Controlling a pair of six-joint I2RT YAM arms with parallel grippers.
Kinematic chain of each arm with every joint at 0, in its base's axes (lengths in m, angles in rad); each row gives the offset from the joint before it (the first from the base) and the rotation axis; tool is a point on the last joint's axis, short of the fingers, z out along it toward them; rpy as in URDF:
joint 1: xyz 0 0 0.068 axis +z
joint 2: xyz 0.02 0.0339 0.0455 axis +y
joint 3: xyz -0.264 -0.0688 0 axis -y
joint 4: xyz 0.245 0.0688 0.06 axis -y
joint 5: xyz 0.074 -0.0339 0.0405 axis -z
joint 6: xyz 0.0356 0 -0.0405 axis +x
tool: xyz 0 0 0 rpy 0 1.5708 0
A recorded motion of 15 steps. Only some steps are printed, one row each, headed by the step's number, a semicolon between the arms.
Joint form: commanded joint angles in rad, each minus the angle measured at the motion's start. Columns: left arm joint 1, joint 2, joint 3, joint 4, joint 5, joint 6; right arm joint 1, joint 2, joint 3, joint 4, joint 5, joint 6.
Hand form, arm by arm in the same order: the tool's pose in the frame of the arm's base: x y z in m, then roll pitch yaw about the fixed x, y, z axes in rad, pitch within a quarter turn. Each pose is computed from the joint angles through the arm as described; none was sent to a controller.
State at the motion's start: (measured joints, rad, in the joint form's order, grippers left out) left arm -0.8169 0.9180 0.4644 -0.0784 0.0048 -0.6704; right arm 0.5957 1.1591 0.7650 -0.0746 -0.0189 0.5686
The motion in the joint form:
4: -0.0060 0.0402 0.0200 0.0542 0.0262 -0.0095; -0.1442 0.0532 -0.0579 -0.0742 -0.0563 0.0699
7: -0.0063 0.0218 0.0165 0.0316 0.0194 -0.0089; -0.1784 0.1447 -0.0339 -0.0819 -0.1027 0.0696
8: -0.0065 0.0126 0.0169 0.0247 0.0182 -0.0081; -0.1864 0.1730 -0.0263 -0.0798 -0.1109 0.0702
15: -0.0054 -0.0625 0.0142 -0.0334 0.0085 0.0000; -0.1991 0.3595 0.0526 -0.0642 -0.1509 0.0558
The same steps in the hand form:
4: 0.1419 -0.1546 0.2188 -2.2734 0.7394 -2.9475; 0.2307 0.1148 0.2280 2.4428 0.6561 2.7450
7: 0.1397 -0.1519 0.2188 -2.2849 0.7386 -2.9499; 0.2454 0.1135 0.2130 2.4855 0.5833 2.7715
8: 0.1388 -0.1510 0.2200 -2.2827 0.7411 -2.9479; 0.2499 0.1134 0.2084 2.4961 0.5658 2.7750
15: 0.1313 -0.1421 0.2270 -2.2742 0.7587 -2.9364; 0.2790 0.1234 0.1838 2.5506 0.4871 2.8279

